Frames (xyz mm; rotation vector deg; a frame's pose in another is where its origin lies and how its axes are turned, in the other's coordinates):
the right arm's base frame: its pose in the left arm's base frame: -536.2 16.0 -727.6 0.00 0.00 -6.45
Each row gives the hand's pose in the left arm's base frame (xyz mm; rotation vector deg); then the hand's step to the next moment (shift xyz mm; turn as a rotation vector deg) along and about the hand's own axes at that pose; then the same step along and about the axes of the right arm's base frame.
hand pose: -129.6 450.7 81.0 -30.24 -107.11 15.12
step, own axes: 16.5 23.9 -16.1 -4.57 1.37 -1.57
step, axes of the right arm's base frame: 12.7 29.3 9.3 3.16 -0.75 -3.83
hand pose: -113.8 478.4 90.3 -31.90 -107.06 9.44
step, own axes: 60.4 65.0 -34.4 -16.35 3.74 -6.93
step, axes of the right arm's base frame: 25.7 82.6 39.7 12.30 -3.81 -12.79
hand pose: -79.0 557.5 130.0 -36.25 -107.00 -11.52
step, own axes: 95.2 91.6 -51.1 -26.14 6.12 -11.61
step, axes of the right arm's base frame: 54.3 93.3 91.7 20.18 -6.14 -20.26
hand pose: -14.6 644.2 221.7 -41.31 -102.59 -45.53
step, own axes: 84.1 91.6 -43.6 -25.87 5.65 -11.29
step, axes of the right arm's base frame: 64.4 37.9 108.5 19.56 -6.21 -20.18
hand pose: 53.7 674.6 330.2 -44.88 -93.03 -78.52
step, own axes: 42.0 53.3 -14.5 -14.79 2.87 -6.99
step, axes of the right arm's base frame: 31.3 -2.3 61.9 11.05 -4.16 -11.68
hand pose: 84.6 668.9 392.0 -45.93 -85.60 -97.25
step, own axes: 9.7 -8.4 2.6 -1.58 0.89 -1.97
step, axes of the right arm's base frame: -12.5 0.6 3.9 1.82 -1.63 -1.10
